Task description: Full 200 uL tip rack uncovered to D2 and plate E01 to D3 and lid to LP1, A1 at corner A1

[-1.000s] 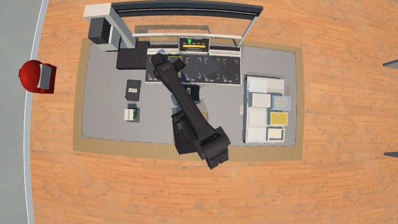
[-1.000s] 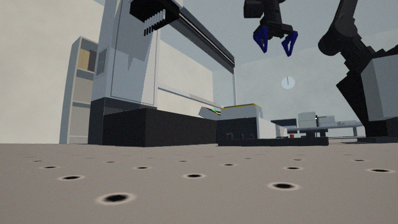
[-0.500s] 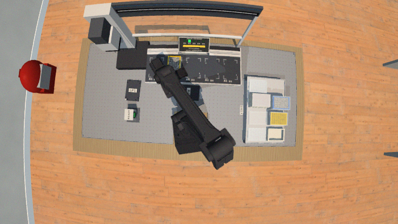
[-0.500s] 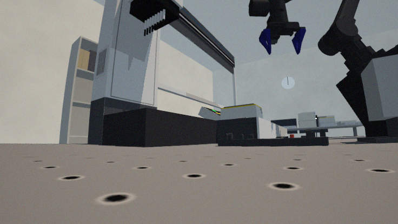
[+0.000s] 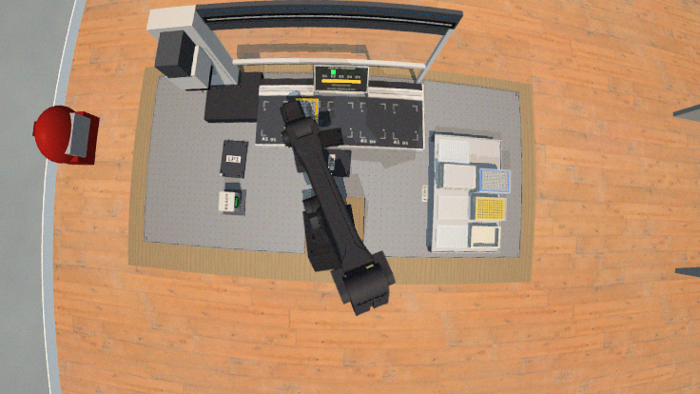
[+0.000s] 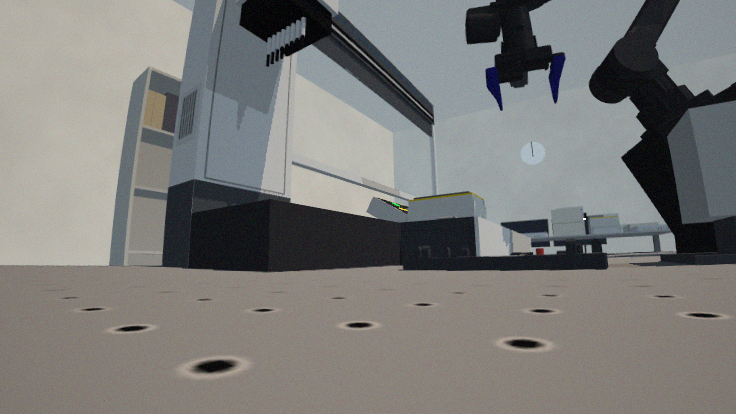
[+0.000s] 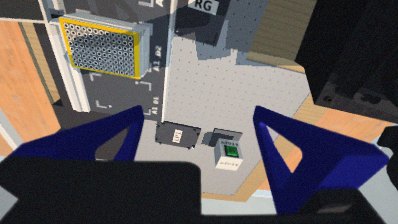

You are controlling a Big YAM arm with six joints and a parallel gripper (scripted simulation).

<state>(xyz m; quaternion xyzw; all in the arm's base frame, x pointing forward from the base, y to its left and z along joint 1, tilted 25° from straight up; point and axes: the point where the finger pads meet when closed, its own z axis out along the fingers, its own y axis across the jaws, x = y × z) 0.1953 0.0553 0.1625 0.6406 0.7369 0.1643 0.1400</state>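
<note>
Right now my hand is 3 cm short of the clear plate lid, 54 cm to the left of it and 22 cm above it. Round my hand: regrip nest RG: 7 cm to the right, 29 cm below; then ready key: 15 cm behind, 28 cm to the left, 21 cm below; then yellow tip rack: 16 cm ahead, 1 cm to the left, 19 cm below.
</note>
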